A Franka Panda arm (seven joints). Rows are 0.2 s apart.
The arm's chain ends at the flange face. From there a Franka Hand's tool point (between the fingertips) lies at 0.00 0.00 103.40 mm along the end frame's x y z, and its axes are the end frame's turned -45 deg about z.
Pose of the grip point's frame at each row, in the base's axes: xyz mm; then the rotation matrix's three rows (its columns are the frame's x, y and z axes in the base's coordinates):
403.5 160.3 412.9; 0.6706 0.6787 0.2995; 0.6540 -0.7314 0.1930; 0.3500 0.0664 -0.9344
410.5 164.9 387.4; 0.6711 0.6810 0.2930; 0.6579 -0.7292 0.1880; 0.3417 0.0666 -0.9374
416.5 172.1 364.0; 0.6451 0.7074 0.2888; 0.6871 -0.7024 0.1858; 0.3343 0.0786 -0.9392
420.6 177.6 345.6; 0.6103 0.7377 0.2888; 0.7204 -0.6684 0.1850; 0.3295 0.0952 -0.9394
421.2 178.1 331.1; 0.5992 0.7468 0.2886; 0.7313 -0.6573 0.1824; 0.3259 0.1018 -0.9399
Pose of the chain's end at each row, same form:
372.5 140.3 509.5; 0.9541 0.0057 0.2995; -0.0547 -0.9796 0.1930; 0.2944 -0.2005 -0.9344
380.2 145.5 484.3; 0.9561 0.0070 0.2930; -0.0504 -0.9808 0.1880; 0.2887 -0.1945 -0.9374
386.6 152.9 461.1; 0.9564 0.0441 0.2888; -0.0108 -0.9825 0.1858; 0.2920 -0.1808 -0.9392
390.7 158.5 442.7; 0.9532 0.0901 0.2888; 0.0368 -0.9820 0.1850; 0.3003 -0.1657 -0.9394
391.4 159.2 428.3; 0.9518 0.1044 0.2886; 0.0523 -0.9819 0.1824; 0.3024 -0.1585 -0.9399

